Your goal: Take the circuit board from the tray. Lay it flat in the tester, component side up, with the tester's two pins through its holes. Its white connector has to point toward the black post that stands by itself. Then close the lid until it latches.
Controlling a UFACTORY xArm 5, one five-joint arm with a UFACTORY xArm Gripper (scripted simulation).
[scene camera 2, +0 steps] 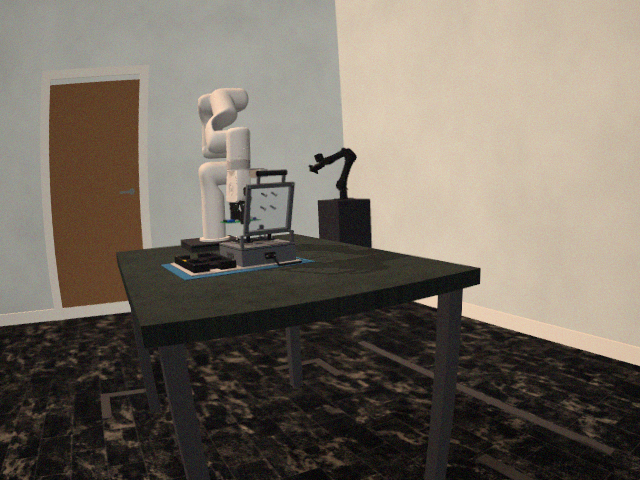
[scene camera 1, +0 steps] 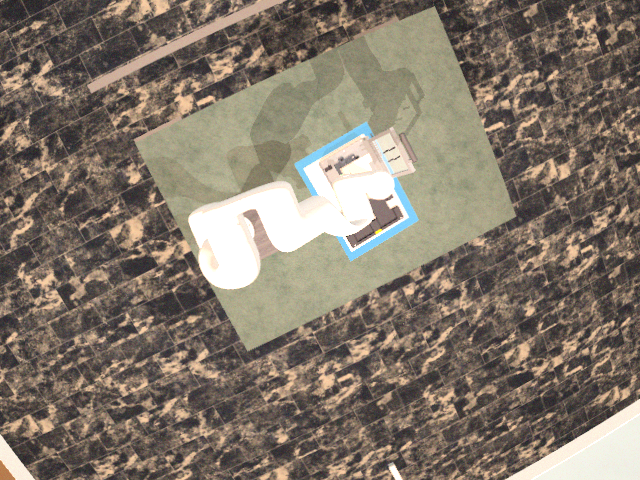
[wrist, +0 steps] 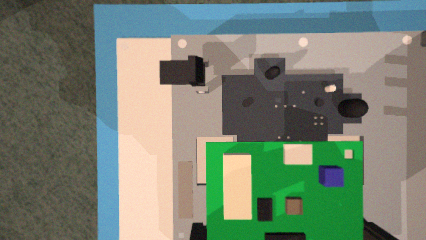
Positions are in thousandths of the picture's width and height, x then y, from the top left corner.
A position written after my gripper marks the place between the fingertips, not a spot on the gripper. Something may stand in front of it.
Observation:
I see my gripper (scene camera 2: 376,466), a green circuit board (wrist: 665,760), a black block (wrist: 450,302), a clear lid (scene camera 2: 420,434) and a dark nest (wrist: 635,440).
The clear lid shows as well in scene camera 1 (scene camera 1: 596,299).

